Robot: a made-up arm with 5 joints.
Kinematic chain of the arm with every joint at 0, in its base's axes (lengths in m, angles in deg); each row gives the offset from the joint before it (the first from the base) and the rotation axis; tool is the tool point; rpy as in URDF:
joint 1: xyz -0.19 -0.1 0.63 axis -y
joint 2: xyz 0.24 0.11 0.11 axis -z
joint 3: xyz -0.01 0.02 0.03 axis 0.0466 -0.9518 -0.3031
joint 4: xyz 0 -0.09 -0.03 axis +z
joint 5: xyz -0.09 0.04 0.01 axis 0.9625 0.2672 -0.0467
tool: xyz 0.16 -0.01 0.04 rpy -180 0 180
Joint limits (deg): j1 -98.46..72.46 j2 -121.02..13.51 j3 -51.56..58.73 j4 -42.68..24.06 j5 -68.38..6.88
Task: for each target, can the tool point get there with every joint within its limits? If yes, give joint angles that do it. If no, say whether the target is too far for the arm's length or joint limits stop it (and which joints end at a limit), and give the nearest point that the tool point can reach.
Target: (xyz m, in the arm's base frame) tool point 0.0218 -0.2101 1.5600
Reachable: no: too far | nearest point -0.1031 -0.0288 1.0116 | short by 0.591 m
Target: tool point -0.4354 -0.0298 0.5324
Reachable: no: joint limits stop it (at a limit: joint 1, joint 2, joint 3, joint 5) | nearest point -0.1344 0.0871 0.4360 | short by 0.337 m
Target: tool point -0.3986 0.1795 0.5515
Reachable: no: joint limits stop it (at a limit: joint 1, joint 2, joint 3, joint 4, joint 5) | nearest point -0.1370 0.0921 0.4337 | short by 0.300 m
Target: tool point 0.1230 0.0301 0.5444
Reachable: yes | joints -38.26 -24.32 -37.77 10.11 -10.11
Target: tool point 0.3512 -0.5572 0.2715
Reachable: no: too far | nearest point 0.0987 -0.0893 0.4388 | short by 0.557 m
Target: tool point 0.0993 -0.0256 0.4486
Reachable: yes | joints -66.59 -13.17 27.41 -3.32 -10.40
